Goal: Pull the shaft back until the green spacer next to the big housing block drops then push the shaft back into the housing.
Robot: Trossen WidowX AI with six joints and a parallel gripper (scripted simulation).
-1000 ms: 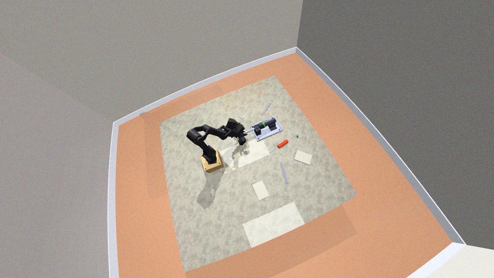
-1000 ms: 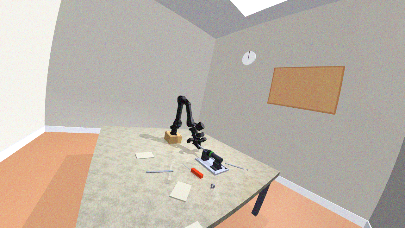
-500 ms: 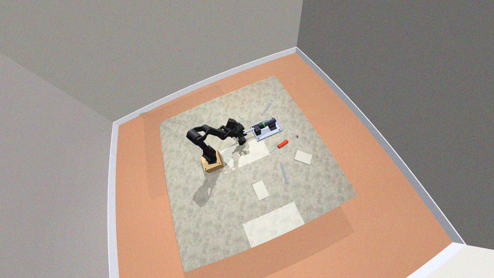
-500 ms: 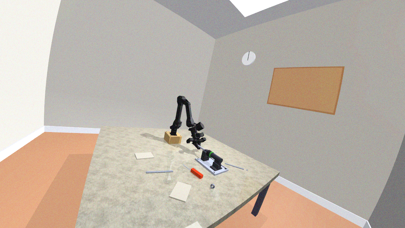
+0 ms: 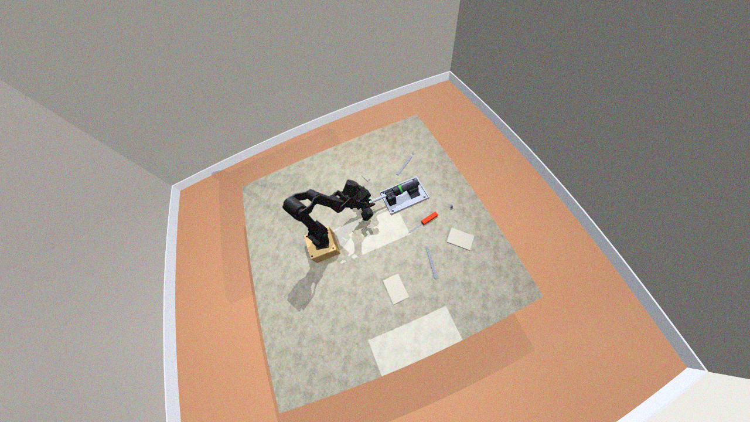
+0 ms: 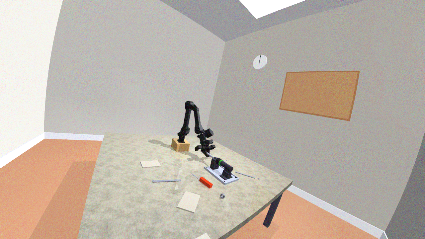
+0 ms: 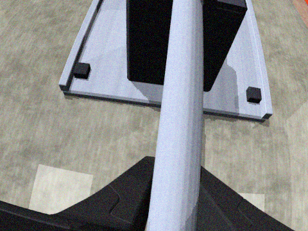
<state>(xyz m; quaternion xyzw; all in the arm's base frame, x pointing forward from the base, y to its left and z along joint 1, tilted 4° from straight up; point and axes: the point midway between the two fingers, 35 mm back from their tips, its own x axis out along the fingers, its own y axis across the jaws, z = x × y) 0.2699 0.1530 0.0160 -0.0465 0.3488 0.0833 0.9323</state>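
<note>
The grey shaft lies 60 mm ahead of my gripper tip, 20 mm above it and 10 mm to the left of it. The rest, counted from my gripper tip: fixture (180 mm ahead, 30 mm to the left, 10 mm below); green spacer (150 mm ahead, 30 mm to the left, 20 mm above).
</note>
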